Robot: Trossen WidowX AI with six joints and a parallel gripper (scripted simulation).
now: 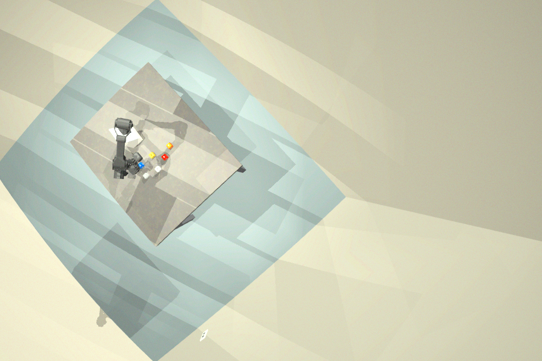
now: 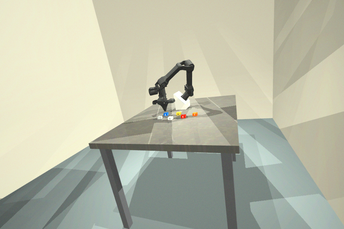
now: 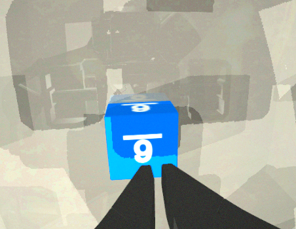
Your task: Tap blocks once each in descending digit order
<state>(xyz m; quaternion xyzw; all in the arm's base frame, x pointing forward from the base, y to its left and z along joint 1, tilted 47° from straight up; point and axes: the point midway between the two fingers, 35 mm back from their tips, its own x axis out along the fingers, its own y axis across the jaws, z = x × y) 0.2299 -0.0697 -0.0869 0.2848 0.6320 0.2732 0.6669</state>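
Now: the blue block 20 mm below my gripper tip. Also, from my gripper tip: yellow block: 120 mm to the left, 20 mm below, 10 mm ahead; then white block: 120 mm ahead, 90 mm to the left, 20 mm below; then red block: 180 mm to the left, 90 mm ahead, 20 mm below.
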